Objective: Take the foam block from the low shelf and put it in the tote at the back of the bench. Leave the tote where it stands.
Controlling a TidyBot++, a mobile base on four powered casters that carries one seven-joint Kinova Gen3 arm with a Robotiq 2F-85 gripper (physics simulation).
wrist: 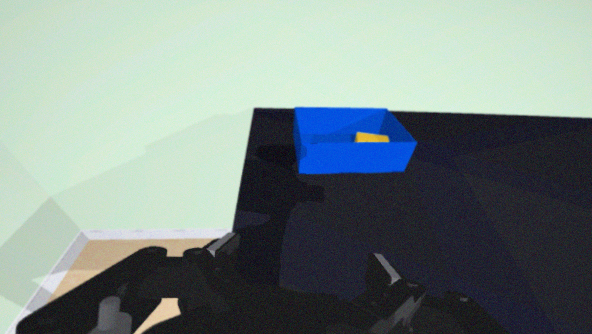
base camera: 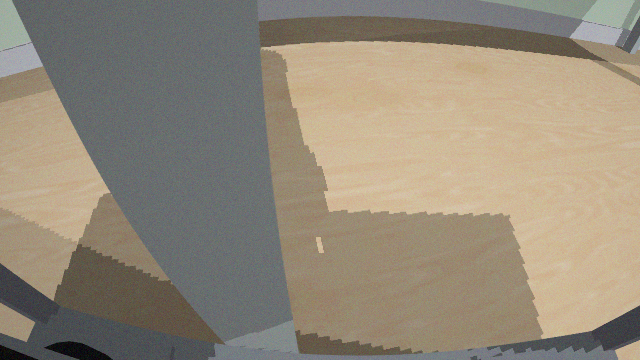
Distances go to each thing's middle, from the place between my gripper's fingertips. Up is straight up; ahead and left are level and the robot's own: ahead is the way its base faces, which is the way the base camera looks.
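Labels:
The blue tote (wrist: 324, 137) is what I'm measuring from here: my hand is 520 mm short of it, 80 mm to the left of it and 220 mm above it.

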